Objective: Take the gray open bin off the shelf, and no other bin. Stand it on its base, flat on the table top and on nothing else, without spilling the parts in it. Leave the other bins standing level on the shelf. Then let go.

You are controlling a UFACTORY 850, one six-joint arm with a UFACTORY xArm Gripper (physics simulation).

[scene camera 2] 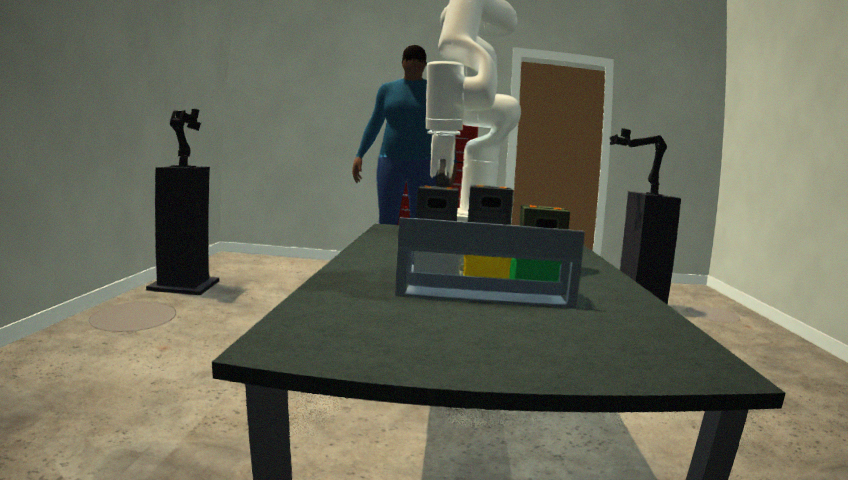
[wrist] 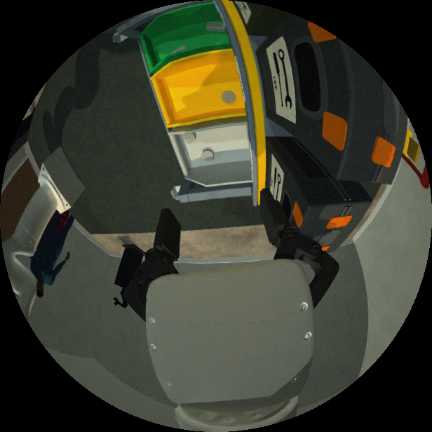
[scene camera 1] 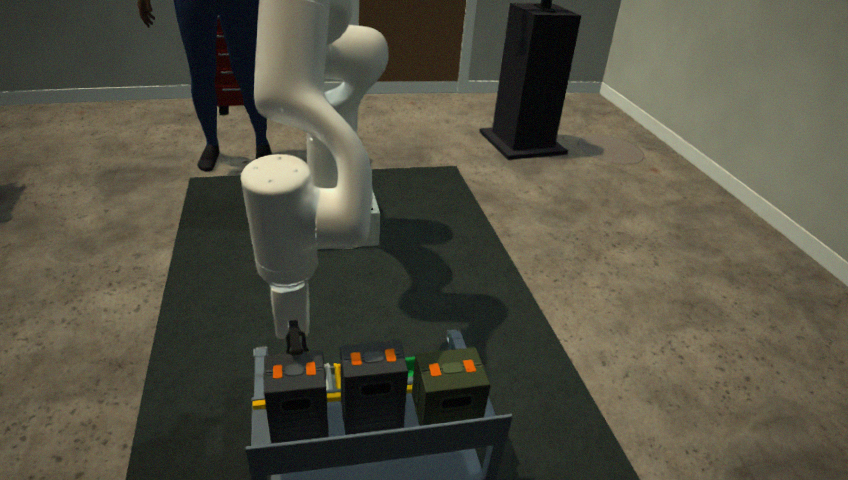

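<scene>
The gray open bin [wrist: 227,170] [scene camera 2: 436,263] sits at one end of the shelf's lower level, beside the yellow bin [wrist: 200,100] [scene camera 2: 486,267], with the green bin [wrist: 187,37] [scene camera 2: 535,269] beyond that. Two round parts show in the gray bin in the wrist view. A sliver of the gray bin [scene camera 1: 329,377] shows between cases in scene camera 1. The shelf [scene camera 1: 380,443] [scene camera 2: 487,234] [wrist: 257,125] stands on the dark table top [scene camera 1: 380,279] [scene camera 2: 476,350] [wrist: 110,165]. My gripper [scene camera 1: 295,342] [scene camera 2: 442,175] [wrist: 215,207] is open and empty, higher than the gray bin and apart from it.
Two black cases [scene camera 1: 295,389] [scene camera 1: 373,386] and an olive case [scene camera 1: 452,386] stand on the shelf's upper level. In the wrist view, one finger overlaps the nearest black case [wrist: 320,200]; contact cannot be told. A person [scene camera 2: 404,124] stands behind the table.
</scene>
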